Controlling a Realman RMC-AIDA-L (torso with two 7-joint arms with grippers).
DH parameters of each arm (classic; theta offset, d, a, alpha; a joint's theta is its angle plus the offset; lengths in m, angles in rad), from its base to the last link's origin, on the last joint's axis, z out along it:
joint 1: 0 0.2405 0 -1.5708
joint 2: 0 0 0 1.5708
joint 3: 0 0.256 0 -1.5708
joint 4: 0 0 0 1.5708
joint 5: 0 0.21 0 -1.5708
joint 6: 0 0 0 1.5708
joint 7: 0 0.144 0 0
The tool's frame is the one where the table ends.
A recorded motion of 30 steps. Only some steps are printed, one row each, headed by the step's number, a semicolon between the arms.
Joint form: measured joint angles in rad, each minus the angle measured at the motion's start. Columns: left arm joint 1, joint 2, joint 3, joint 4, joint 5, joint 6, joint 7; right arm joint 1, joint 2, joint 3, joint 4, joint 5, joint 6, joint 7.
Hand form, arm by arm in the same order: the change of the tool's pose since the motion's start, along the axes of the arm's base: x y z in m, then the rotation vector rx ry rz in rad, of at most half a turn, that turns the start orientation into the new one. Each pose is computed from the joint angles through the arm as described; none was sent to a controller.
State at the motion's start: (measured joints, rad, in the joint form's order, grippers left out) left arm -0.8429 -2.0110 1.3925 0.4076 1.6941 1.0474 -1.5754; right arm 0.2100 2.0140 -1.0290 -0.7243 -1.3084 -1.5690 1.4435
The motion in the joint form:
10: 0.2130 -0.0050 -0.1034 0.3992 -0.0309 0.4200 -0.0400; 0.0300 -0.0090 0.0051 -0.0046 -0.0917 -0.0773 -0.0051
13: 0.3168 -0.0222 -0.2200 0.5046 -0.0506 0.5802 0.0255; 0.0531 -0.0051 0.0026 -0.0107 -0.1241 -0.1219 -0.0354
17: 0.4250 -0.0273 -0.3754 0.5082 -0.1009 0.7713 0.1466; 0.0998 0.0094 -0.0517 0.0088 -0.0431 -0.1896 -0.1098
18: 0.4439 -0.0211 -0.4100 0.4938 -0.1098 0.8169 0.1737; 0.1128 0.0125 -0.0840 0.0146 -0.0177 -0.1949 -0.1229
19: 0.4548 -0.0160 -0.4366 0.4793 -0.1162 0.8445 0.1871; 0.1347 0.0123 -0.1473 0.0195 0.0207 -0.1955 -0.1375
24: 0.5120 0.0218 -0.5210 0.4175 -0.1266 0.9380 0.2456; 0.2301 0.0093 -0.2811 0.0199 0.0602 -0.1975 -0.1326
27: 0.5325 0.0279 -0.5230 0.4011 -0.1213 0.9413 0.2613; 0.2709 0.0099 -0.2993 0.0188 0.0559 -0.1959 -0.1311
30: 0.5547 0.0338 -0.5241 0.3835 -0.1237 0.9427 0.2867; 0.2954 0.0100 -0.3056 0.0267 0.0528 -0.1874 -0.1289
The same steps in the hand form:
10: 0.0315 -0.0463 0.0500 -0.1386 -0.2632 -0.1791; -0.0081 -0.0045 -0.0054 -0.0853 -0.0472 0.0957
13: 0.0225 -0.0690 0.0784 -0.1093 -0.3688 -0.2552; -0.0177 -0.0052 -0.0095 -0.1092 -0.0663 0.1778
17: -0.0057 -0.1003 0.1102 -0.0415 -0.5079 -0.3096; -0.0455 -0.0029 -0.0160 -0.0912 0.0000 0.3330
18: -0.0136 -0.1078 0.1178 -0.0281 -0.5350 -0.3187; -0.0531 -0.0022 -0.0203 -0.0981 0.0149 0.3667
19: -0.0193 -0.1121 0.1231 -0.0154 -0.5554 -0.3170; -0.0648 -0.0009 -0.0274 -0.1200 0.0278 0.4186
24: -0.0478 -0.1332 0.1444 0.0350 -0.5986 -0.2987; -0.1003 0.0068 -0.0447 -0.2204 0.0261 0.5628
27: -0.0561 -0.1394 0.1445 0.0419 -0.5956 -0.2794; -0.1125 0.0119 -0.0482 -0.2406 0.0145 0.6097
30: -0.0642 -0.1458 0.1449 0.0589 -0.5953 -0.2677; -0.1181 0.0159 -0.0506 -0.2499 0.0064 0.6223

